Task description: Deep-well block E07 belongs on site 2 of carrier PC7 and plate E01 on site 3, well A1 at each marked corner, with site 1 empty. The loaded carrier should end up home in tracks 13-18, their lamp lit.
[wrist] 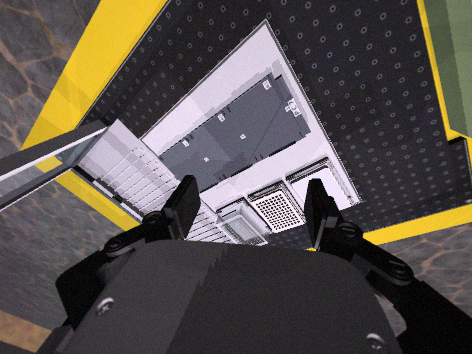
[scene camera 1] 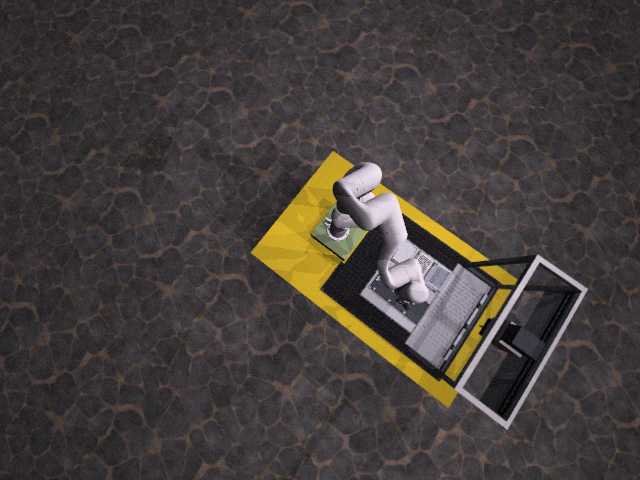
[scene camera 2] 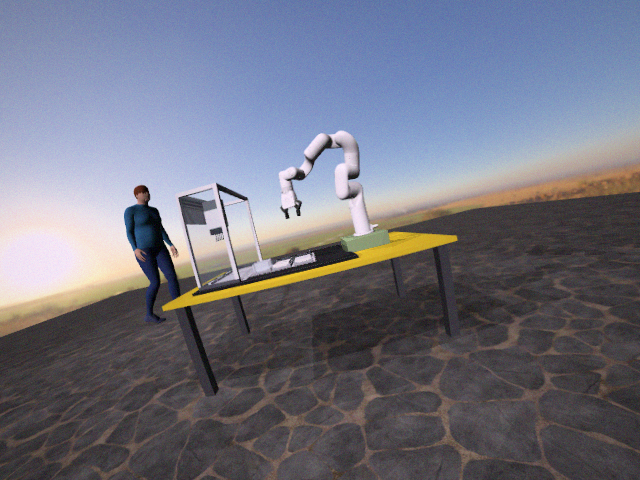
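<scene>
Carrier PC7 is a dark grey slab lying on the pale board; its three sites hold no labware. Beside it stand a block with dark wells, a pale see-through plate and a plain white piece, partly behind a finger in the wrist view. Labels E07 and E01 cannot be read. My gripper is open and empty, high above the board. In the overhead view the arm hides part of the carrier.
The white track deck adjoins the pale board; its lamps are too small to read. A tall frame rises at the deck end. The green base block bears the arm. A person stands beyond the frame.
</scene>
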